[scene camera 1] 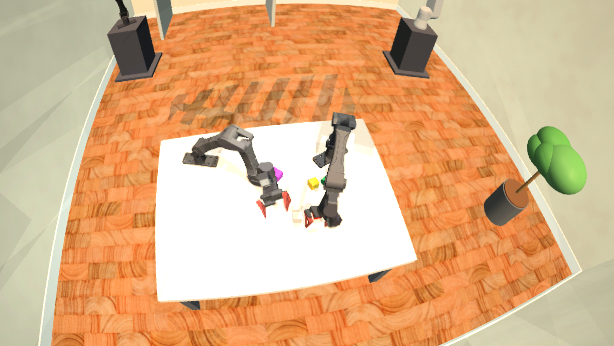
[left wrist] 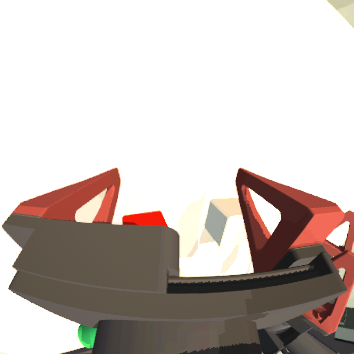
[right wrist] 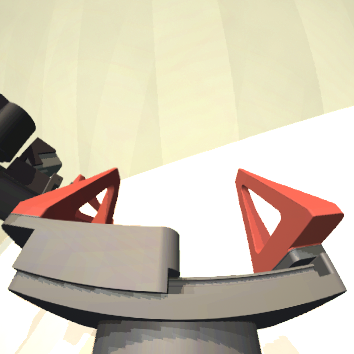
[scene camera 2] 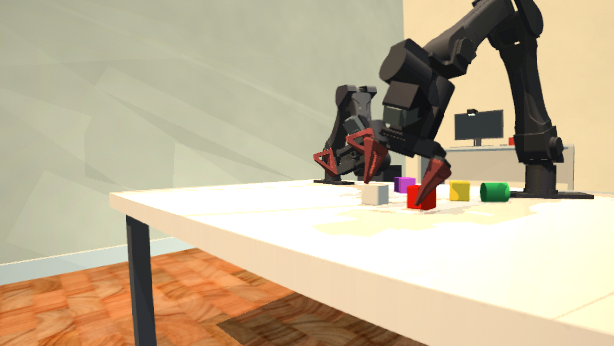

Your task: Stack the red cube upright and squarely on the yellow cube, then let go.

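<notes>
The red cube [scene camera 2: 413,196] [left wrist: 145,219] lies on the table, partly behind a left-gripper finger in scene camera 2 and partly hidden by the gripper body in the left wrist view. It cannot be made out in scene camera 1. The yellow cube [scene camera 1: 313,183] [scene camera 2: 459,191] stands apart on the table, farther back, with nothing on it. My left gripper [scene camera 1: 316,226] [scene camera 2: 393,193] [left wrist: 177,173] is open and empty, low over the table beside the red cube. My right gripper [scene camera 1: 276,212] [right wrist: 177,174] is open and empty, at the left in scene camera 1.
A white cube [scene camera 1: 297,216] [scene camera 2: 375,194] [left wrist: 216,222] lies between the two grippers in scene camera 1. A purple block [scene camera 1: 278,174] [scene camera 2: 404,184] lies beside the right arm. A green cylinder [scene camera 1: 324,180] [scene camera 2: 495,192] [left wrist: 87,336] lies near the yellow cube, partly under the left arm.
</notes>
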